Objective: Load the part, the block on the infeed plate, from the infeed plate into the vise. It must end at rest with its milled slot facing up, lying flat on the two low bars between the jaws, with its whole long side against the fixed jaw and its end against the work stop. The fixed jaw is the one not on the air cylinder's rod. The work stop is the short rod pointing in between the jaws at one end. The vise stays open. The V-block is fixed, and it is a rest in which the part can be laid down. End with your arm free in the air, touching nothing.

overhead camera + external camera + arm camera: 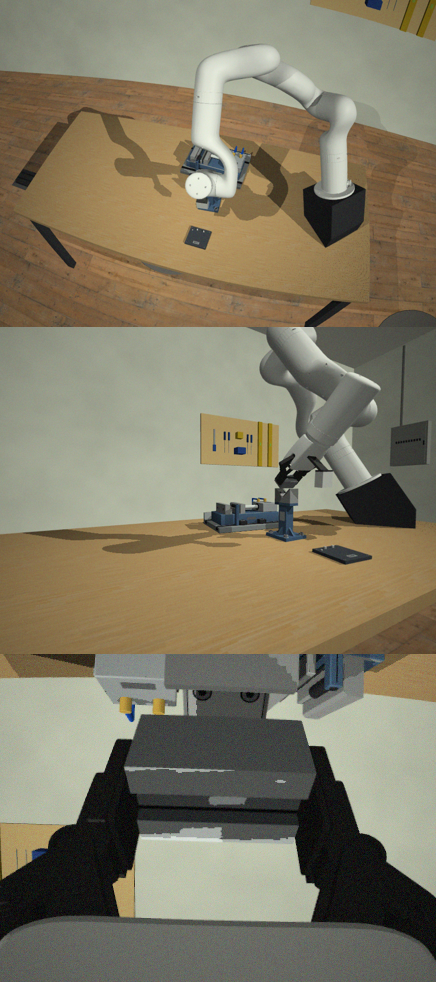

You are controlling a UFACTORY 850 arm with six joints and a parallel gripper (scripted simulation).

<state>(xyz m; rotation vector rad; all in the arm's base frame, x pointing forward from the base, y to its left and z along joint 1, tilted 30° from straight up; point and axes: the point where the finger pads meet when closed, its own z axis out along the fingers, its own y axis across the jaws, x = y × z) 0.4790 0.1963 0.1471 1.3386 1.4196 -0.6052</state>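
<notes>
Right now the grey block is right at my hand. Also, from my hand: white cylinder rod: 21 cm to the right, 12 cm below, 3 cm ahead; then air cylinder: 21 cm to the right, 12 cm below, 5 cm behind; then black work stop rod: 16 cm to the right, 11 cm ahead, 10 cm below.
</notes>
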